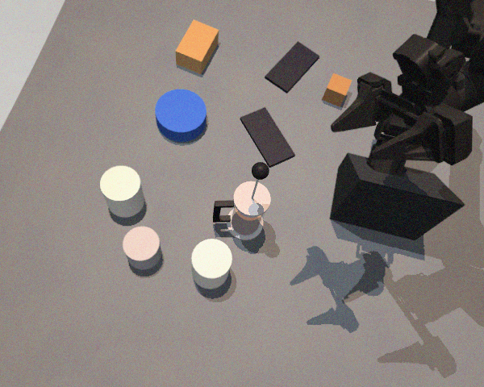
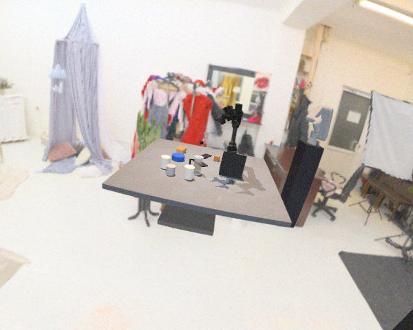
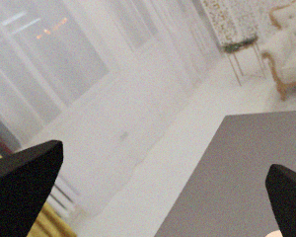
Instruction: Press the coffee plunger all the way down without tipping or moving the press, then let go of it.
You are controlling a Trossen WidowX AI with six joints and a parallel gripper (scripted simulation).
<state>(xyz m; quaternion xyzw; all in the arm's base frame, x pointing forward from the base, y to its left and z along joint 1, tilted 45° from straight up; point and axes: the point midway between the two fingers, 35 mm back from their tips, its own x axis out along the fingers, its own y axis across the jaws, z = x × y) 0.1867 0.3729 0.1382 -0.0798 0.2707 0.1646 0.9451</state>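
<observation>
The coffee press lies 11 cm ahead of my gripper tip, 6 cm to the right of it and 37 cm below it. From my gripper tip the other things lie so: blue cylinder (28 cm ahead, 30 cm to the right, 48 cm below).
</observation>
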